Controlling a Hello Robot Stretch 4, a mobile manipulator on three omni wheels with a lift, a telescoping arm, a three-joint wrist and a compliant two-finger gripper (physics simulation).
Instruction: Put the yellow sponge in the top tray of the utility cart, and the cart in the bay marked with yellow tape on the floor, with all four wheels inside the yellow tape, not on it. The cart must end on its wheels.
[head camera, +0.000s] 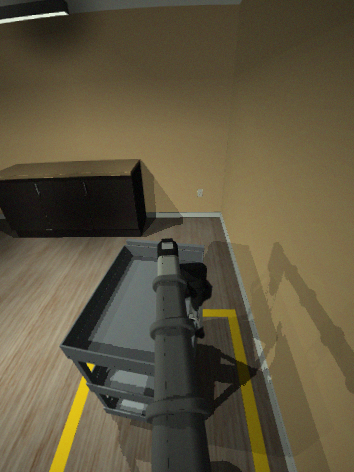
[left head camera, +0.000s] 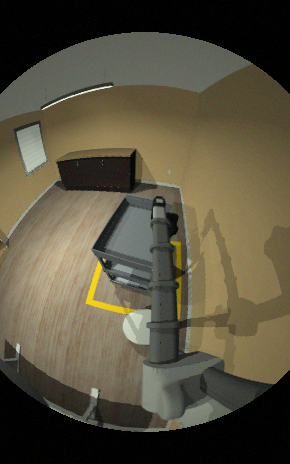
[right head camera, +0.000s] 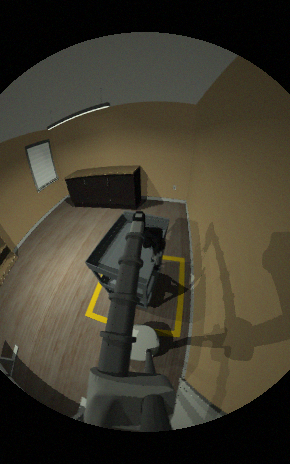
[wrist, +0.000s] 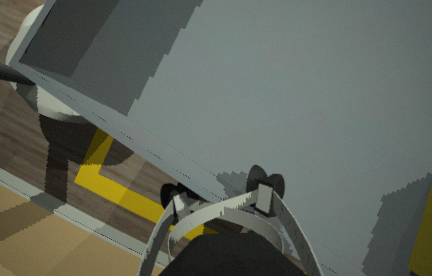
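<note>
The grey utility cart (head camera: 110, 353) (left head camera: 120, 257) (right head camera: 102, 271) (wrist: 130, 131) stands upright, turned at an angle to the yellow tape (head camera: 251, 415) (left head camera: 94, 289) (right head camera: 181, 300) (wrist: 125, 198). The left tape line passes behind its near left corner. Its far end reaches past the far tape line in the head view; where its wheels stand is hidden. My gripper (head camera: 196, 322) (wrist: 222, 186) is shut on the tray's right side wall, one finger inside and one outside. Part of the yellow sponge (wrist: 424, 240) shows over the tray floor at the wrist view's right edge; my arm hides it in the head views.
A wall (head camera: 300, 175) with a baseboard runs close along the bay's right side. A dark cabinet (head camera: 75, 205) (left head camera: 95, 172) (right head camera: 105, 190) stands at the back left. A pale rounded thing (left head camera: 135, 327) (right head camera: 145, 345) lies at the near tape line, beside my arm.
</note>
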